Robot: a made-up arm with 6 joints. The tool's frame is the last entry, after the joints. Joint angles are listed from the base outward. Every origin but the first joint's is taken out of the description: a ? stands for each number. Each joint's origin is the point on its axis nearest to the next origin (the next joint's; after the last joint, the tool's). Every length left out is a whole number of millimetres.
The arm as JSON. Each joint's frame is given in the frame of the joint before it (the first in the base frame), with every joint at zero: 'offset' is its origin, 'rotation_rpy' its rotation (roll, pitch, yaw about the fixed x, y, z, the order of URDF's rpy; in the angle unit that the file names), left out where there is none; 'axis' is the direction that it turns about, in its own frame. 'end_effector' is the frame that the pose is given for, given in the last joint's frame.
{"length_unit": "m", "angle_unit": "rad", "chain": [
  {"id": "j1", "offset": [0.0, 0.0, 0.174], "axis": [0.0, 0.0, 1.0]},
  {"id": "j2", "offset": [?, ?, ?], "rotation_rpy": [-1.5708, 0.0, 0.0], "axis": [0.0, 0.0, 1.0]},
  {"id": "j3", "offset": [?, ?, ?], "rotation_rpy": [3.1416, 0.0, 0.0], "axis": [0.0, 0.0, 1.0]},
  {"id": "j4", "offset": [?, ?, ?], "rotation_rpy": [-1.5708, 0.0, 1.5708], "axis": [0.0, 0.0, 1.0]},
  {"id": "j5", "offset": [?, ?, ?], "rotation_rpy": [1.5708, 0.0, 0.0], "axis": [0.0, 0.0, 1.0]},
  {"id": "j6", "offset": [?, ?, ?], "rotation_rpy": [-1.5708, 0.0, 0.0], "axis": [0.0, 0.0, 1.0]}
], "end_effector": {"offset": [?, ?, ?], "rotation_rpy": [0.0, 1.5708, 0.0]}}
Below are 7 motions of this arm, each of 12 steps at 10 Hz.
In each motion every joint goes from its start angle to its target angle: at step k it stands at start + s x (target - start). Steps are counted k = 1, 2, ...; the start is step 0. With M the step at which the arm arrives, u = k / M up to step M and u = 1 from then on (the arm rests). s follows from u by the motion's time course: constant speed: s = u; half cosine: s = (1 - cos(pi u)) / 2; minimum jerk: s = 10 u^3 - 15 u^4 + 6 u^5.
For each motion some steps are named. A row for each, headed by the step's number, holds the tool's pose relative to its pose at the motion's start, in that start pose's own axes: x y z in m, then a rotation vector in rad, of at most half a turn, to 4 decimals.
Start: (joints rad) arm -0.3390 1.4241 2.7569 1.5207 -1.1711 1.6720
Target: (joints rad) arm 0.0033 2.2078 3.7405 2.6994 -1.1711 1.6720
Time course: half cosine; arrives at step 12
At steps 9, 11, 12:
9: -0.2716 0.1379 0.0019 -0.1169 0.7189 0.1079
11: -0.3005 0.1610 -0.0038 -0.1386 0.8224 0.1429
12: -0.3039 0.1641 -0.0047 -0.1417 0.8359 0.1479

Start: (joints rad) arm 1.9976 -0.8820 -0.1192 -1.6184 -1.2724 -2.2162
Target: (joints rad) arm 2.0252 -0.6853 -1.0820 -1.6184 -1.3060 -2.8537
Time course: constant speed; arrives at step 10
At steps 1, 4, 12:
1: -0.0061 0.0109 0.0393 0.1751 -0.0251 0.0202
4: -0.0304 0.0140 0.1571 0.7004 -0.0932 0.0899
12: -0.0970 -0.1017 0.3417 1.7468 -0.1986 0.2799

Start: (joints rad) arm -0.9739 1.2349 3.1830 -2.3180 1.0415 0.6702
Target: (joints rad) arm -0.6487 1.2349 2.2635 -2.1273 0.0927 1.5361
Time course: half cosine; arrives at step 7
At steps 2, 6, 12:
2: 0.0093 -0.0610 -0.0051 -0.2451 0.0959 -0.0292
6: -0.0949 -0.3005 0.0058 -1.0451 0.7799 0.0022
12: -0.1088 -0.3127 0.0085 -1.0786 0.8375 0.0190

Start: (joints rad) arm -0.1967 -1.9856 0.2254 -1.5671 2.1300 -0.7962
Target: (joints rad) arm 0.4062 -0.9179 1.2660 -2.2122 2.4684 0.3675
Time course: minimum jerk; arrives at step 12
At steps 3, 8, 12:
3: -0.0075 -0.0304 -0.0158 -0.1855 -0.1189 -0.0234
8: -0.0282 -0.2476 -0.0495 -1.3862 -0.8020 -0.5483
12: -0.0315 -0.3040 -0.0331 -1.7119 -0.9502 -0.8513

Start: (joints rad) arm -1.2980 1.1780 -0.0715 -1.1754 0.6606 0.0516
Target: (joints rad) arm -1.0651 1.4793 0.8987 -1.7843 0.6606 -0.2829
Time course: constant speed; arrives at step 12
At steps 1, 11, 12:
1: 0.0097 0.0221 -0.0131 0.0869 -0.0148 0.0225
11: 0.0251 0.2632 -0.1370 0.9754 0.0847 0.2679
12: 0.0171 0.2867 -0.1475 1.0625 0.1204 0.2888

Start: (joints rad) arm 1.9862 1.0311 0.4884 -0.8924 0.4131 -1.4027
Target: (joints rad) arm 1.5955 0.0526 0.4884 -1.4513 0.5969 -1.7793
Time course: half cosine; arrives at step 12
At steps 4, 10, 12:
4: -0.0160 0.1047 -0.0388 0.3192 0.0285 0.2650
10: -0.1807 0.3619 -0.1261 1.1071 0.3744 0.9018
12: -0.2057 0.3806 -0.1345 1.1742 0.4315 0.9520

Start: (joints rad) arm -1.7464 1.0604 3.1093 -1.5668 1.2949 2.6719
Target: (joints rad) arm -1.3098 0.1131 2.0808 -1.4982 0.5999 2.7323
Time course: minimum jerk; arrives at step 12
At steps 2, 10, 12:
2: -0.0007 0.0051 0.0090 -0.0017 -0.0104 0.0184
10: 0.0447 0.0091 0.2410 0.0568 -0.3101 0.4876
12: 0.0491 0.0048 0.2475 0.0632 -0.3227 0.5044

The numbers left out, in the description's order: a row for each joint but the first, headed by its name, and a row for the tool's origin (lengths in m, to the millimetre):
j2: 0.0 0.0 0.0
j3: 0.0 -0.304 0.0
j4: 0.344 0.0 0.0
j5: 0.0 -0.17 0.0
j6: 0.0 0.0 0.0
tool: 0.0 0.0 0.0

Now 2 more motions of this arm.
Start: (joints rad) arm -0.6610 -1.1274 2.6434 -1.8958 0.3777 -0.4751
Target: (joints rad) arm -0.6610 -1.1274 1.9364 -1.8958 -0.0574 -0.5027
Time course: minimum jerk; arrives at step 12
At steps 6, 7, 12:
6: -0.0588 -0.0641 0.1014 -0.0753 -0.0587 -0.3337
7: -0.0842 -0.0783 0.1305 -0.0844 -0.0810 -0.4382
12: -0.1521 -0.0991 0.1903 -0.0803 -0.1400 -0.6741

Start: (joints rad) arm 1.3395 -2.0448 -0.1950 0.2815 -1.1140 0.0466
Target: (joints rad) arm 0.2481 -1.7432 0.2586 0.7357 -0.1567 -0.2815
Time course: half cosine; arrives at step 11
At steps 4, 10, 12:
4: -0.0824 0.1305 0.0804 -0.2146 -0.3489 -0.3204
10: -0.0962 0.5656 0.0978 -1.1155 -1.0952 -0.5430
12: -0.0919 0.5784 0.0941 -1.1494 -1.1100 -0.5372

